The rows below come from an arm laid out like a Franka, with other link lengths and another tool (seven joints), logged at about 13 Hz.
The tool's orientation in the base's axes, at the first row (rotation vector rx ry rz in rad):
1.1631 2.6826 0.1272
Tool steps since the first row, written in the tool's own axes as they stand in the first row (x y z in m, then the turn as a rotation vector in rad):
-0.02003 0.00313 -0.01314 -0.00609 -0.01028 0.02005
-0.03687 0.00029 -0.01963 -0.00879 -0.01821 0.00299
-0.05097 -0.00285 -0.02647 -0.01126 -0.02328 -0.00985
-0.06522 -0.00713 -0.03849 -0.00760 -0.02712 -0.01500
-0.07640 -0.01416 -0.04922 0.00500 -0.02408 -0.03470
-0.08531 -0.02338 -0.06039 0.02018 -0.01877 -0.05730
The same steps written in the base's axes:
0.01252 -0.01239 0.01653 0.00134 -0.01159 -0.02021
0.02021 -0.02658 0.02510 -0.00642 -0.01889 -0.00447
0.02578 -0.03897 0.03352 -0.01133 -0.02408 0.00760
0.02945 -0.05222 0.04682 -0.01767 -0.02400 0.01139
0.02942 -0.06512 0.05792 -0.02841 -0.01262 0.02903
0.02622 -0.07786 0.06872 -0.03992 0.00222 0.04944

